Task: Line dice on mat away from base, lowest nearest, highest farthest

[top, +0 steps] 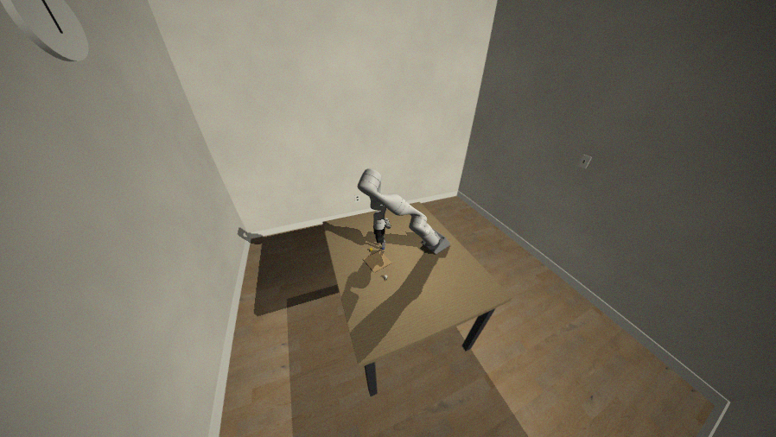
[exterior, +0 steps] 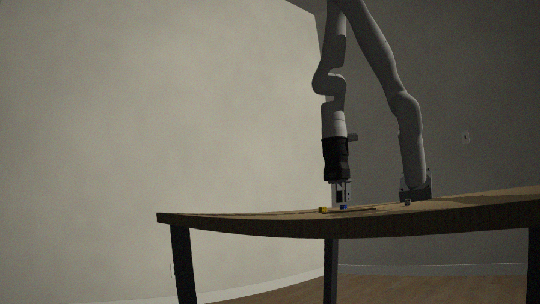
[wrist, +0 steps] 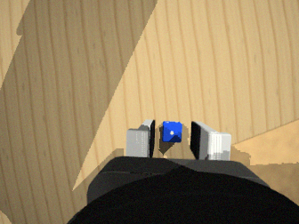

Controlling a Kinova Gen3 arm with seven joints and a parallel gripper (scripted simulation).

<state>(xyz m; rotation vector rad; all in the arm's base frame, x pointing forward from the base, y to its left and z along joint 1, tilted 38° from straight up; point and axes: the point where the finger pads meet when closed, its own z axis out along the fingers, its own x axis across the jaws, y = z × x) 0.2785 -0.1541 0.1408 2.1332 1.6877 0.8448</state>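
The blue die lies 3 cm below my hand. The rest, counted from my hand: white die: 25 cm to the left, 8 cm ahead, 3 cm below; then tan mat: 10 cm to the left, 8 cm ahead, 4 cm below; then yellow die: 9 cm ahead, 3 cm below, 1 cm to the right.
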